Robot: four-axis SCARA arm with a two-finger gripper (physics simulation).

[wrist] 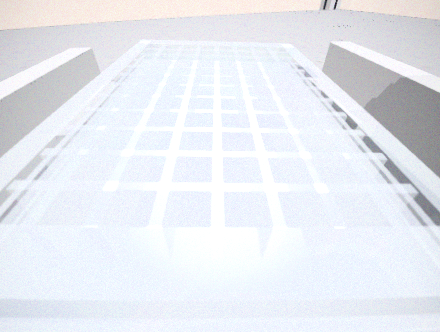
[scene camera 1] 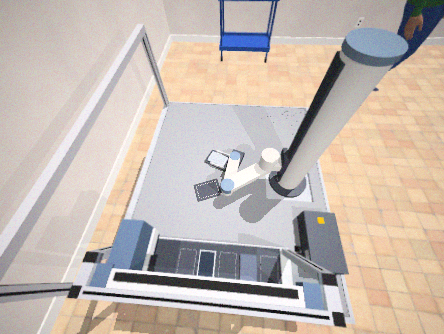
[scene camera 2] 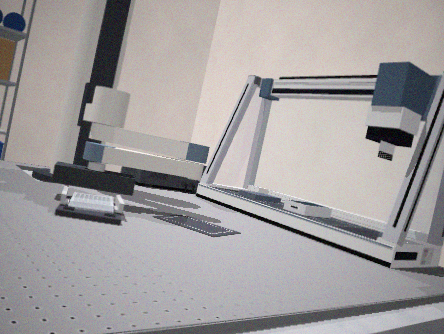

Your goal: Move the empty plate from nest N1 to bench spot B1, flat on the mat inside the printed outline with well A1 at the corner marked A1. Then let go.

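Frame: origin at the arm's base, x left, y down, z back, level; millimetres.
Seen in the pictures: gripper, fingertip midpoint: (wrist: 214, 68) (scene camera 1: 213, 156) (scene camera 2: 92, 203); arm's base, origin of the base link: (scene camera 1: 287, 180).
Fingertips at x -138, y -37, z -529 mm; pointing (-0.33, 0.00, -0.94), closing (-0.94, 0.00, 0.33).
Pixels of each thing's top centre, then the offset from my fingertips to it. "pt": a spot on its surface instead.
- dark nest N1, middle of its top: (wrist: 218, 114) (scene camera 2: 91, 203) (scene camera 1: 217, 158) dx +11, dy +6, dz +32 mm
- bench spot B1, surface spot: (scene camera 2: 200, 225) (scene camera 1: 206, 190) pt dx +257, dy +22, dz -24 mm
- dark grey box, surface spot: (scene camera 1: 325, 245) pt dx +567, dy -91, dz +649 mm
The clear, pale plate (scene camera 1: 218, 159) (scene camera 2: 92, 201) (wrist: 217, 140) lies level at the dark nest N1 (scene camera 2: 89, 215); whether a thin gap separates them I cannot tell. My gripper (scene camera 2: 92, 198) (wrist: 214, 68) is shut on the plate, one pale finger along each long side. In scene camera 1 the white arm reaches in from the right, beside the plate. The dark mat of bench spot B1 (scene camera 1: 207, 190) (scene camera 2: 200, 225), with its pale printed outline, lies on the bench apart from the nest. The A1 marks are too small to read.
The arm's tall column (scene camera 1: 332, 120) stands at the right. A framed deck machine (scene camera 1: 107, 277) (scene camera 2: 300, 223) stands along the bench's near side in scene camera 1. A dark grey box (scene camera 1: 325, 245) is at its right. A blue cart (scene camera 1: 245, 42) and a person (scene camera 1: 420, 30) are beyond the bench.
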